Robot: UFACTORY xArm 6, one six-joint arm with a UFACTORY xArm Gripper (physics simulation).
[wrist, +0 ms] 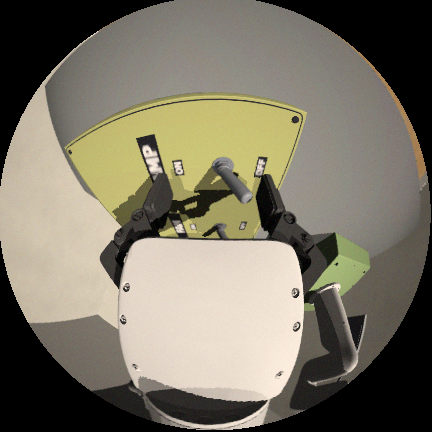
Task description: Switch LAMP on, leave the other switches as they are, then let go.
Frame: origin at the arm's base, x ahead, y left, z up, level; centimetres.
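Seen in the pictures: gripper, fingertip midpoint: point(213, 182); arm's base, link origin: point(323, 292).
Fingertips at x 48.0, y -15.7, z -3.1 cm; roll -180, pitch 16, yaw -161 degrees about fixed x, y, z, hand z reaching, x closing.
Note:
Pixels of each thing's top centre, then the offset from my fingertips to it. "pt": a spot on its surface instead. Level surfaces: height alone.
- yellow switch panel, surface height: dz -1.7 cm
- LAMP label, top centre: point(153, 171) dx +6.4, dy +1.7, dz +0.3 cm
- OFF mark, surface spot: point(260, 167) pt dx -3.7, dy -1.7, dz -3.6 cm
- grey LAMP lever, top centre: point(227, 197) dx -1.5, dy -1.0, dz +1.8 cm
- second lever, top centre: point(221, 250) dx -5.4, dy +10.4, dz +1.8 cm
- large grey surface, surface height: dz -10.7 cm
A yellow switch panel point(200, 125) fills the upper middle of the wrist view. The LAMP label point(151, 157), partly behind the left finger, has an ON mark point(178, 167) and an OFF mark point(260, 167) beside it. The grey LAMP lever point(234, 184) stands between those marks, its tip leaning towards the OFF side. My gripper point(213, 182) is open, with the lever's tip showing between the fingers, nearer the right one, and no grip on it. A second lever point(220, 229), in the row labelled FAN, is partly hidden by the gripper body.
A green box point(350, 265) is at the right, partly behind the gripper. A grey bent handle point(340, 330) is below it. A large grey surface point(345, 150) surrounds the panel, and a pale surface point(40, 225) lies at the left.

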